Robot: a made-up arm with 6 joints. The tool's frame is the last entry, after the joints. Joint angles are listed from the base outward. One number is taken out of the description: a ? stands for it. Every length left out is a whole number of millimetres.
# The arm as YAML. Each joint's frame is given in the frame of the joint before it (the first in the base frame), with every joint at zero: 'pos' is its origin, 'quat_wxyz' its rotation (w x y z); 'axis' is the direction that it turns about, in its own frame. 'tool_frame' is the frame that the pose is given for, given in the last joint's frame.
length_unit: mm
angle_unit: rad
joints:
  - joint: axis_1
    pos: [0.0, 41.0, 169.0]
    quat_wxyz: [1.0, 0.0, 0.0, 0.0]
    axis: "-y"
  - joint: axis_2
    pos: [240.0, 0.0, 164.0]
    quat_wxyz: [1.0, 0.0, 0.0, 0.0]
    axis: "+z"
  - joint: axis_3
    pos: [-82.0, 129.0, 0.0]
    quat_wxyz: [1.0, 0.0, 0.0, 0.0]
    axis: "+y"
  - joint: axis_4
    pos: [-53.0, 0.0, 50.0]
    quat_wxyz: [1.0, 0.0, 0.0, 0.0]
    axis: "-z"
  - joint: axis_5
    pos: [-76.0, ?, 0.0]
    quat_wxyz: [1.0, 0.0, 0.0, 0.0]
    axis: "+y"
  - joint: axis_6
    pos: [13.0, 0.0, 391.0]
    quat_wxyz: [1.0, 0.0, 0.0, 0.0]
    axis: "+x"
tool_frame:
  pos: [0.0, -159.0, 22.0]
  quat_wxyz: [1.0, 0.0, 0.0, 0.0]
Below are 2 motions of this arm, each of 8 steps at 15 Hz.
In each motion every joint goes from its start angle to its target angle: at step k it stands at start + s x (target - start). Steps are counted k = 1, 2, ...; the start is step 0. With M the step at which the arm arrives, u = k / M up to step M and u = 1 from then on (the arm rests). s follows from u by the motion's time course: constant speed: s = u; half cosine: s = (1 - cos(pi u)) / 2; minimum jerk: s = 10 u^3 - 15 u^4 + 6 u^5.
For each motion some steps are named. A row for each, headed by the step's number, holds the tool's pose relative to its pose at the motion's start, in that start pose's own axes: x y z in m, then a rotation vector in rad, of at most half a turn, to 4 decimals.
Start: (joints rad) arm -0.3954 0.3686 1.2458 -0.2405 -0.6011 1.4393
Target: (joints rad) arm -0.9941 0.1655 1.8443 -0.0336 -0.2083 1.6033
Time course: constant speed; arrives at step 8
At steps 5, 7, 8:
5: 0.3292 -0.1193 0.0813 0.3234 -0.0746 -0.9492
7: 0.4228 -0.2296 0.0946 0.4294 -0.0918 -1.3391
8: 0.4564 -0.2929 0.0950 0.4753 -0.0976 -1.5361

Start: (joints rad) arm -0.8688 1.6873 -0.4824 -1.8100 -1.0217 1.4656
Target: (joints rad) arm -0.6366 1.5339 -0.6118 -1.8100 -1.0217 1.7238
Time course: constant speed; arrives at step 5
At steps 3, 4, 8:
3: 0.0729 -0.0303 -0.0090 0.1319 0.0219 -0.1772
4: 0.0958 -0.0428 -0.0127 0.1767 0.0269 -0.2380
8: 0.1178 -0.0564 -0.0168 0.2219 0.0306 -0.2997

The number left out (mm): -60.0
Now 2 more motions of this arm.
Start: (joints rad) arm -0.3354 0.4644 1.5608 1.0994 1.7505 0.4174
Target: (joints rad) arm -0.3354 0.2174 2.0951 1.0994 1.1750 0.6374
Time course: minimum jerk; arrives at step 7
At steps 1, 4, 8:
1: -0.0049 -0.0003 -0.0013 0.0066 -0.0058 -0.0065
4: -0.1274 0.0296 -0.0313 0.1132 -0.1701 -0.1693
8: -0.1882 0.0783 -0.0461 0.1159 -0.2741 -0.2476

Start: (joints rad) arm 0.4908 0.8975 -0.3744 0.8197 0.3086 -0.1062
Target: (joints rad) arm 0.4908 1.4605 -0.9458 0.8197 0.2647 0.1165
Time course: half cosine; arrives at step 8
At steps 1, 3, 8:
1: 0.0012 -0.0119 -0.0065 0.0228 -0.0132 0.0242
3: 0.0242 -0.0940 -0.0573 0.1956 -0.0912 0.1968
8: 0.1764 -0.2457 -0.2203 0.7067 -0.1640 0.6229

